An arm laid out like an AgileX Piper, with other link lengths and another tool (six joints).
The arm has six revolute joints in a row. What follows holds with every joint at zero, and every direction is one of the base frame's.
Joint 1 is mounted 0.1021 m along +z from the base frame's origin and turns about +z.
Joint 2 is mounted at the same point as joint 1 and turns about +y.
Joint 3 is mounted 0.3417 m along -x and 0.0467 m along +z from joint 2 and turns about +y.
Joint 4 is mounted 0.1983 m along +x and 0.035 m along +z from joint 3 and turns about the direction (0.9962, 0, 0.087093).
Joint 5 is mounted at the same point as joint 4 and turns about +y.
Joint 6 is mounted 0.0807 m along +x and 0.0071 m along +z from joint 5 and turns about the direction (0.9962, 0, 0.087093).
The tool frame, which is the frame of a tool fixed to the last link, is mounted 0.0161 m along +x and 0.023 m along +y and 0.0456 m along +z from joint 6; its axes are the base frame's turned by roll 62.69, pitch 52.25 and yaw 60.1 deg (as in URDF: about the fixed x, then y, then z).
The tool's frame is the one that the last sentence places.
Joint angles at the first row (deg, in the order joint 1, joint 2, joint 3, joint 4, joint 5, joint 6):
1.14 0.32 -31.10 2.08 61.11 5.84
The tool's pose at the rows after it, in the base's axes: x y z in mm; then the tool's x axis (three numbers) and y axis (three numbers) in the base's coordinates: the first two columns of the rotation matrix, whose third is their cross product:
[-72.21 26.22 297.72 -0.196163 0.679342 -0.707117 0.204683 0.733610 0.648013]
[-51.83 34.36 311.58 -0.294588 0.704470 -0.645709 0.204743 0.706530 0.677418]
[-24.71 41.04 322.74 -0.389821 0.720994 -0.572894 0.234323 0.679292 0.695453]
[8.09 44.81 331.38 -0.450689 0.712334 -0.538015 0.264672 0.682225 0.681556]
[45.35 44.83 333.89 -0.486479 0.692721 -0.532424 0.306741 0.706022 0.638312]
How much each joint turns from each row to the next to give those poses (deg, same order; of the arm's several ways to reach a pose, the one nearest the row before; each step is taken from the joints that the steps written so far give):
0.06 3.72 -1.79 6.11 -0.61 -0.28
0.00 6.49 -0.21 6.27 -1.72 -2.21
0.00 7.64 0.07 5.50 -1.79 -2.36
0.00 8.31 0.06 2.89 -3.41 -3.54
0.01 8.68 0.12 -0.15 -4.50 -2.85

